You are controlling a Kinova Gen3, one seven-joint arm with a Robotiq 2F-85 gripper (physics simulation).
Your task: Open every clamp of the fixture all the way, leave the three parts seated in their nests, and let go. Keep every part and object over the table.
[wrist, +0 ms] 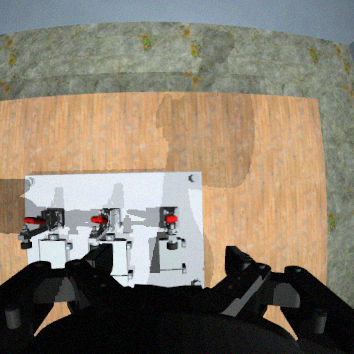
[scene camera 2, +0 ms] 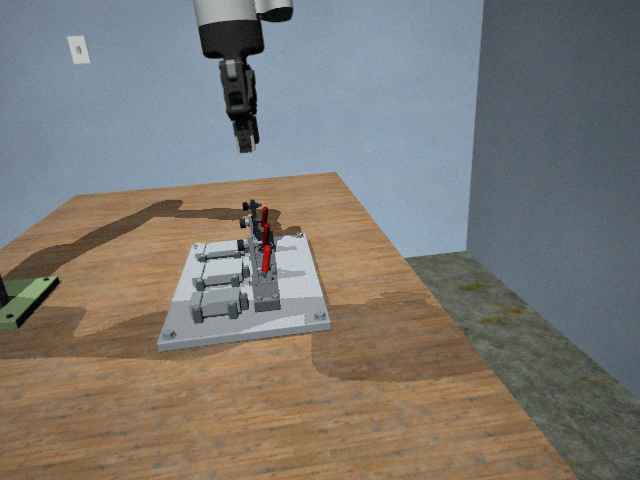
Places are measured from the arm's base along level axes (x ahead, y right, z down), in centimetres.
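Where they show: gripper, fingertip midpoint: (wrist: 168,257) (scene camera 2: 249,148).
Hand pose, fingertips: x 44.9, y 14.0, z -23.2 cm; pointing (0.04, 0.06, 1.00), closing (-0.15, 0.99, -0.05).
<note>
Things, the pixels of their top centre, and the offset from my fingertips. "spot": a spot on its surface instead. Level surfaces: height alone.
- middle clamp, surface spot: (wrist: 99,219) (scene camera 2: 266,225) spot: dy -9.4, dx +1.9, dz +14.4 cm
- far clamp, surface spot: (wrist: 34,220) (scene camera 2: 264,212) spot: dy -20.2, dx +2.7, dz +15.5 cm
- middle part, middle of its top: (scene camera 2: 218,267) (wrist: 109,262) dy -10.9, dx -6.9, dz +21.2 cm
- far part, middle of its top: (scene camera 2: 220,246) (wrist: 52,264) dy -21.9, dx -6.3, dz +21.7 cm
- wooden table, its level: dz +24.8 cm
The grey fixture plate (scene camera 2: 180,330) (wrist: 150,181) lies on the table. Its three clamps have upright red handles: the near clamp (scene camera 2: 266,259) (wrist: 171,219), the middle clamp (scene camera 2: 266,234) (wrist: 99,219) and the far clamp (scene camera 2: 264,215) (wrist: 34,220). Their arms stand raised, with black tips off the parts. The near part (scene camera 2: 216,303) (wrist: 172,255), middle part (scene camera 2: 222,271) (wrist: 120,253) and far part (scene camera 2: 222,250) (wrist: 52,254) lie in their nests; my gripper hides some of them in the wrist view. My gripper (scene camera 2: 246,149) (wrist: 168,257) is open and empty, high above the fixture.
A green block (scene camera 2: 36,294) with dark bolts lies on the wooden table (scene camera 2: 258,413) (wrist: 285,150) at the left of the scene view. The table's right edge runs beside the fixture, with the floor (scene camera 2: 496,310) beyond. A blue wall stands behind.
</note>
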